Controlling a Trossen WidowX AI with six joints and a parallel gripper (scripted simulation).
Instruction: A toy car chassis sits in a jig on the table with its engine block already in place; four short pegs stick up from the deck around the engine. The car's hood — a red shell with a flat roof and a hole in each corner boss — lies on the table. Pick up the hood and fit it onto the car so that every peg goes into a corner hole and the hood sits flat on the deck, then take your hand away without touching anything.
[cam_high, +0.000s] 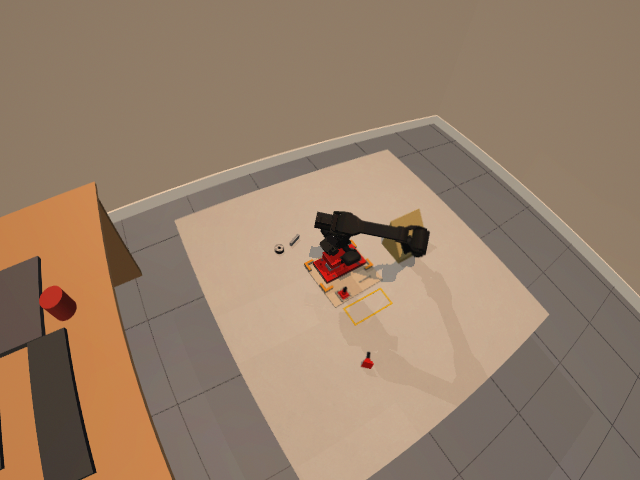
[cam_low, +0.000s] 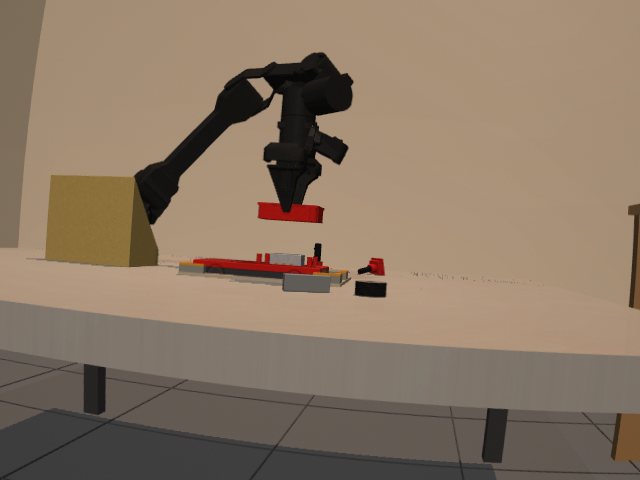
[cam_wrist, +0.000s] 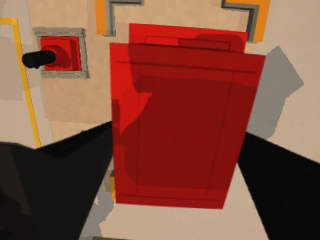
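The engine block is 1 cm to the right of my gripper tip and 8 cm below it. Also, from my gripper tip: black wheel (13 cm ahead, 21 cm to the right, 10 cm below); red hood (right at my gripper tip).
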